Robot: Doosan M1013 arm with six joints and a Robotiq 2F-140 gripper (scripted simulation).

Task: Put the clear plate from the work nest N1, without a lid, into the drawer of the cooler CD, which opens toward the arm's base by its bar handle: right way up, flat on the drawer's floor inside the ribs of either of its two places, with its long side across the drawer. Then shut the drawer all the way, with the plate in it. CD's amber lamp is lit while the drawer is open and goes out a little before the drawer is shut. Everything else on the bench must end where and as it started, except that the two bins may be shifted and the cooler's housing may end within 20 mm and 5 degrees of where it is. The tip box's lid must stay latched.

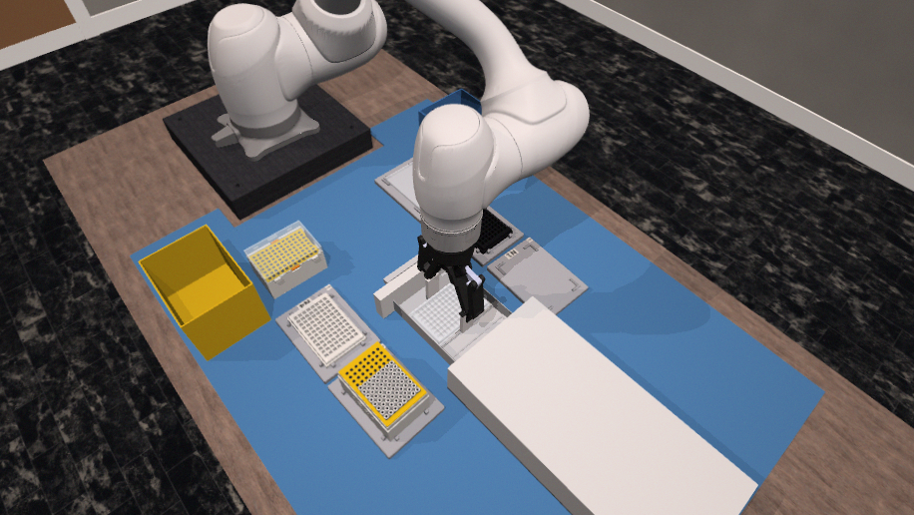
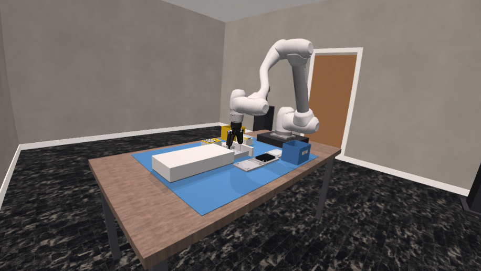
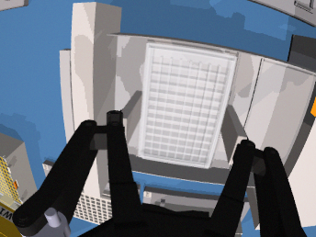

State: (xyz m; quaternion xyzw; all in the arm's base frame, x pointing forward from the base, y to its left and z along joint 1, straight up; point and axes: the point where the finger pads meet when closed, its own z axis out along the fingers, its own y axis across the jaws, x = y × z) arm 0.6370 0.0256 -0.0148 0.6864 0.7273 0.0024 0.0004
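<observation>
Now: hand 2 cm above the clear plate. Round my hand: cooler CD: 17 cm ahead, 1 cm to the left, 1 cm below; then work nest N1: 5 cm ahead, 19 cm to the left, 4 cm below; then drawer: 4 cm ahead, 2 cm below.
</observation>
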